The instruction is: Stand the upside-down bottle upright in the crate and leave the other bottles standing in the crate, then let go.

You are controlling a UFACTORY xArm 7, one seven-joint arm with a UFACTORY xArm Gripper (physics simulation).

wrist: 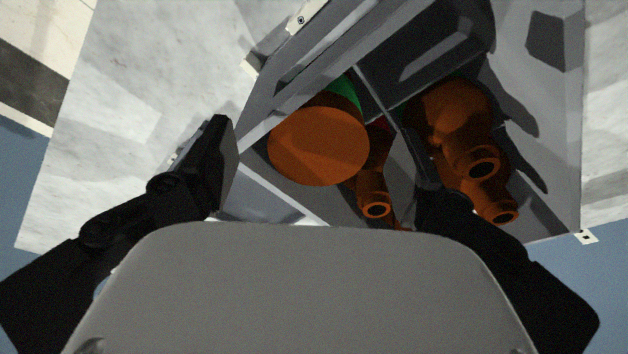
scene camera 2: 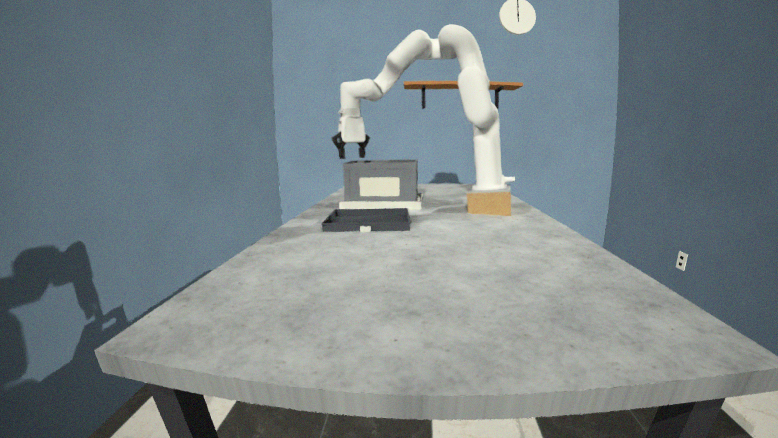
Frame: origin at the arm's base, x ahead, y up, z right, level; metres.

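Seen in the pictures: gripper, fingertip midpoint: (wrist: 313, 143) (scene camera 2: 352, 158); arm's base, link origin: (scene camera 2: 489, 187).
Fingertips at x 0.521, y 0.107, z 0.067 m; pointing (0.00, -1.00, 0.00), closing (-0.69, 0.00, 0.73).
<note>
Offsets run from my fingertips to a thing's top centre. "*": to the spot under its first point. Level surfaces: height alone.
A grey crate @(dy -0.015, dx -0.114, dz +0.030 m) (scene camera 2: 352, 182) (wrist: 570, 150) with inner dividers stands on the table. In the wrist view the upside-down bottle @(dy -0.027, dx -0.025, dz -0.016 m) (wrist: 319, 145) shows its flat orange base upward and part of a green label, in the crate's left compartment. Upright orange bottles stand in the crate: one bottle @(dy -0.027, dx -0.115, dz -0.017 m) (wrist: 374, 192) right beside it, and two more, a bottle @(dy -0.027, dx -0.117, dz +0.071 m) (wrist: 462, 120) and a bottle @(dy -0.027, dx -0.204, dz +0.074 m) (wrist: 495, 202), to the right. My gripper (scene camera 2: 352, 154) (wrist: 313, 143) is open and empty above the crate, its fingers on either side of the upside-down bottle. The crate's wall hides the bottles in the scene view.
A dark shallow tray @(* dy -0.177, dx -0.123, dz -0.375 m) (scene camera 2: 365, 227) lies on the table @(dy -0.190 m) (scene camera 2: 435, 304) in front of the crate. The crate is on a white base @(* dy -0.174, dx -0.119, dz -0.074 m) (scene camera 2: 380, 205). The arm's wooden mounting block (scene camera 2: 488, 203) is to the right. An orange-brown wall shelf (scene camera 2: 435, 84) is behind the arm.
</note>
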